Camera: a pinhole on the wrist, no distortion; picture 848 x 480 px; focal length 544.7 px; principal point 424.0 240.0 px. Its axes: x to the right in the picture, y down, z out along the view. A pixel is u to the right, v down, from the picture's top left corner.
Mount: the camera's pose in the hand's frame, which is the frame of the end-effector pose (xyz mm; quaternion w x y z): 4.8 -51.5 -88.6 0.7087 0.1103 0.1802 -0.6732
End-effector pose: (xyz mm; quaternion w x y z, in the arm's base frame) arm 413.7 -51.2 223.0 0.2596 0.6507 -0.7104 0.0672
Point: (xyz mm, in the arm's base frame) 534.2 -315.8 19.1
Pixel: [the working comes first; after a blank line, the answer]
In the camera's frame: 3.7 94.3 388.2

429.1 372.3
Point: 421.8 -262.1 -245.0
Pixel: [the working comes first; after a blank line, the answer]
In the camera's frame: -143.0 -87.5 563.4

285.8 155.4
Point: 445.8 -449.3 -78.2
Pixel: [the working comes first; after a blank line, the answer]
In the camera's frame: -99.6 158.4 530.8

321.8 402.6
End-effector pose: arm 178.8 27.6 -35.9 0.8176 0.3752 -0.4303 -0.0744
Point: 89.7 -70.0 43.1
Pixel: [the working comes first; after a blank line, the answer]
In the camera's frame: -144.2 17.7 198.4

28.1 288.6
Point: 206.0 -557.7 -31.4
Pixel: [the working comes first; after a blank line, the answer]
In the camera's frame: 183.6 214.4 531.2

612.3 459.8
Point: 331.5 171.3 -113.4
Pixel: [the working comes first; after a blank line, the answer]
In the camera's frame: -10.8 -7.9 -151.9

behind the camera
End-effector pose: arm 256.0 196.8 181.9 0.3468 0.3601 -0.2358 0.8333
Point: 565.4 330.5 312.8
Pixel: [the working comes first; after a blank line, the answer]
In the camera's frame: 171.8 -43.7 313.8

722.3 164.1
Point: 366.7 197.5 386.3
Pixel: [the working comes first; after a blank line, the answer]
In the camera's frame: -48.5 68.5 276.1

328.3 375.2
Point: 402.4 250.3 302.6
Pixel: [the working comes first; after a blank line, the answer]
In the camera's frame: 23.2 11.4 224.5

480.2 267.7
